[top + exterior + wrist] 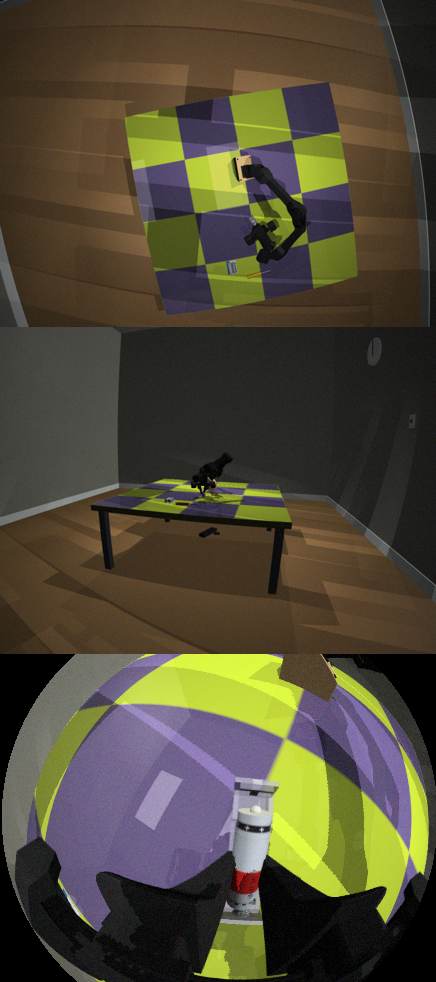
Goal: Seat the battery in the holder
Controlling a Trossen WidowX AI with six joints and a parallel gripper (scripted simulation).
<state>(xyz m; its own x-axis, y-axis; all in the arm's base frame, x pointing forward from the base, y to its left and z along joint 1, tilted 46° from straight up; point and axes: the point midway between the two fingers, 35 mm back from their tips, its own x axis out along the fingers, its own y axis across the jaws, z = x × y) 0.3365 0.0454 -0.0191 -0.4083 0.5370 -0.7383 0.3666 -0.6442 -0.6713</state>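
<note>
The battery is 1 cm above my gripper tip. Round my gripper tip: yellow-handled screwdriver (32 cm ahead, 2 cm to the right, 1 cm below); then blister pack of spare cells (25 cm ahead, 18 cm to the right, 1 cm below); then black remote (29 cm ahead, 12 cm to the left, 21 cm below).
</note>
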